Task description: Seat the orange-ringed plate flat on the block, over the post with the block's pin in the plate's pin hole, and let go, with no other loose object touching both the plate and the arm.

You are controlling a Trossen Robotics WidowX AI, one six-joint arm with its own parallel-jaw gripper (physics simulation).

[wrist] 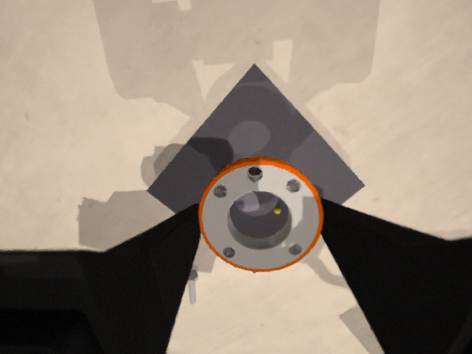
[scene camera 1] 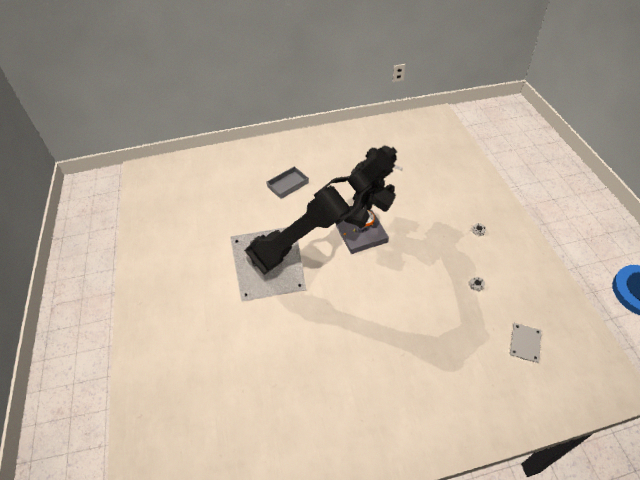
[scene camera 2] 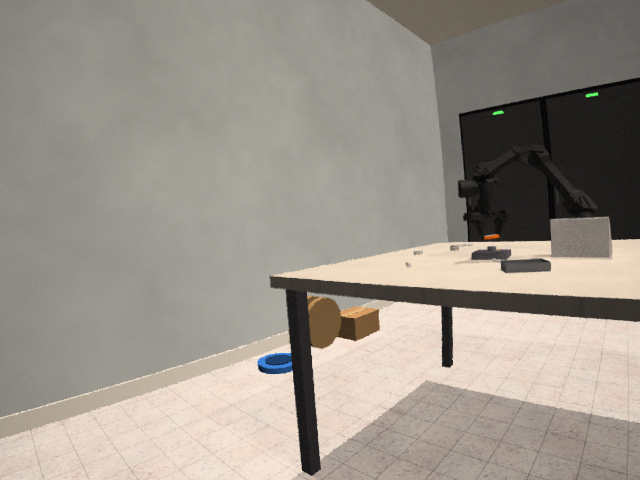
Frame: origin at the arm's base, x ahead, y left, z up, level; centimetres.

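Where they show: gripper, fingertip midpoint: (wrist: 257,208) (scene camera 2: 490,239); arm's base, link origin: (scene camera 1: 263,254) (scene camera 2: 583,230).
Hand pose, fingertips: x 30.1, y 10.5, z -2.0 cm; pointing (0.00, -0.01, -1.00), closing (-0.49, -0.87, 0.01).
Each offset is from my fingertips to the top centre of the thing. "spot": to the spot under its first point.
The orange-ringed plate {dz +1.6, dx -0.1, dy +0.0 cm} (scene camera 1: 370,222) (scene camera 2: 491,236) (wrist: 260,257) is a grey disc with a large centre hole and several small holes. My gripper (scene camera 1: 367,217) (scene camera 2: 491,235) (wrist: 257,208) is shut on its rim from both sides and holds it above the block, with a gap below it in scene camera 2. The dark square block {dz -2.6, dx -0.5, dy +0.1 cm} (scene camera 1: 368,243) (scene camera 2: 491,255) (wrist: 257,107) lies on the table. Its post {spot: dz -3.2, dx -1.1, dy +1.5 cm} (scene camera 2: 491,248) stands below the plate. Through the centre hole, a pale patch and a small yellow spot {spot: dz -3.6, dx -2.8, dy -0.5 cm} (wrist: 277,210) show. I cannot tell which spot is the pin; the plate hides part of the block.
A grey tray {dz -4.1, dx -21.7, dy +25.5 cm} (scene camera 1: 295,189) (scene camera 2: 526,266) lies near the block. A bolt-like piece {dz -5.3, dx -8.0, dy +12.7 cm} (wrist: 192,289) lies beside the left finger in the wrist view. Two small round parts {spot: dz -5.1, dx +35.1, dy -4.5 cm} (scene camera 1: 478,229) {spot: dz -5.1, dx +28.3, dy -23.9 cm} (scene camera 1: 477,283) and a thin four-holed grey plate {dz -5.9, dx +35.5, dy -42.8 cm} (scene camera 1: 526,342) lie on the right in scene camera 1.
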